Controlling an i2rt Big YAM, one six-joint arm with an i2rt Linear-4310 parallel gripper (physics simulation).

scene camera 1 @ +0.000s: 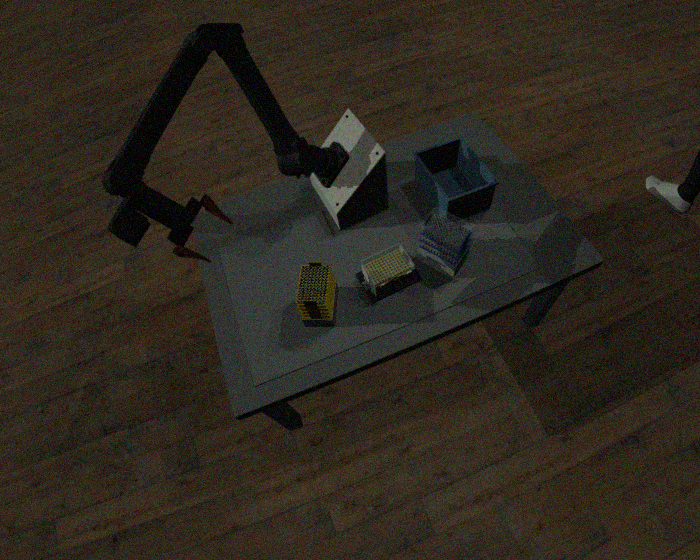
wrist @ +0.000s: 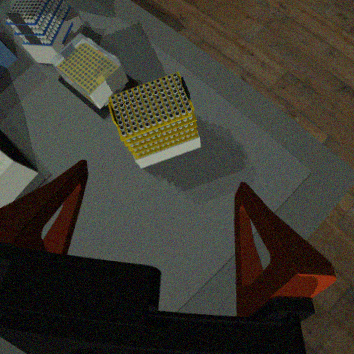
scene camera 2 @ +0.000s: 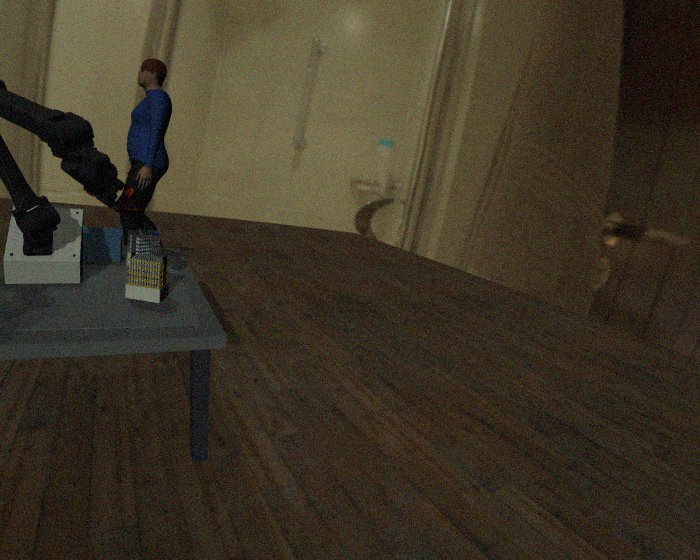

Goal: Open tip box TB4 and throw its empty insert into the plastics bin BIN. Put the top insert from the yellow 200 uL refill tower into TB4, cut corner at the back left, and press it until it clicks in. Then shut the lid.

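Note:
My gripper (scene camera 1: 220,241) (scene camera 2: 124,199) (wrist: 163,177) is open and empty. It hangs above the table's left part in scene camera 1, away from the objects. The yellow refill tower (scene camera 1: 316,291) (scene camera 2: 145,273) (wrist: 155,112) stands upright on a white base, ahead of the fingers in the wrist view; its stacked inserts are full of tips. Beside it is the tip box (scene camera 1: 388,269) (wrist: 89,67), with a clear lid that looks shut over a yellow insert. Its label cannot be read. The blue open-topped bin (scene camera 1: 430,183) (scene camera 2: 102,245) (wrist: 5,56) stands at the back right in scene camera 1.
A blue-and-white tip tower (scene camera 1: 443,242) (scene camera 2: 143,240) (wrist: 41,22) stands between the box and the bin. The white sloped arm mount (scene camera 1: 344,137) (scene camera 2: 42,272) (wrist: 12,175) stands at the back of the table (scene camera 1: 233,362) (scene camera 2: 116,344) (wrist: 320,175). A person (scene camera 2: 150,128) stands beyond the table.

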